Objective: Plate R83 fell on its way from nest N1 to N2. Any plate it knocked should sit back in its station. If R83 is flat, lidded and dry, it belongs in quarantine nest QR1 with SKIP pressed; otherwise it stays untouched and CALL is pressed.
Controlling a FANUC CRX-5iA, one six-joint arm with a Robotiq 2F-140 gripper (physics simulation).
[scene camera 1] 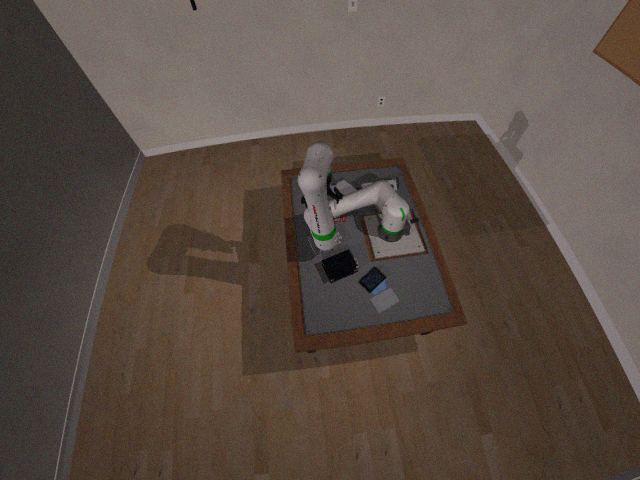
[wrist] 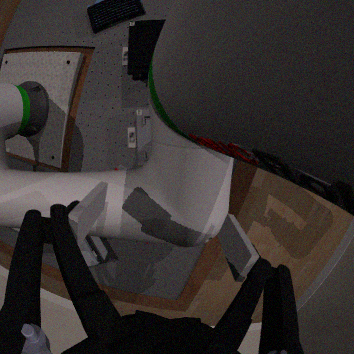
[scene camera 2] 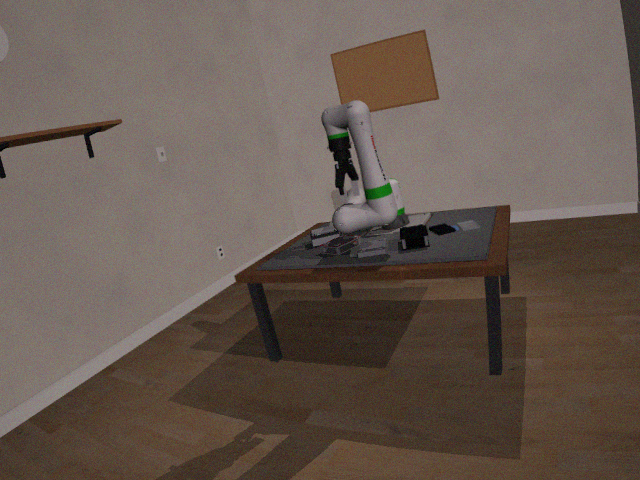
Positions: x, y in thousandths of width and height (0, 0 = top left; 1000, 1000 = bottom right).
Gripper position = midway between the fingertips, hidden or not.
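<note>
Open and holding nothing: my gripper (scene camera 2: 549, 416), visible in the wrist view too (wrist: 468, 597).
</note>
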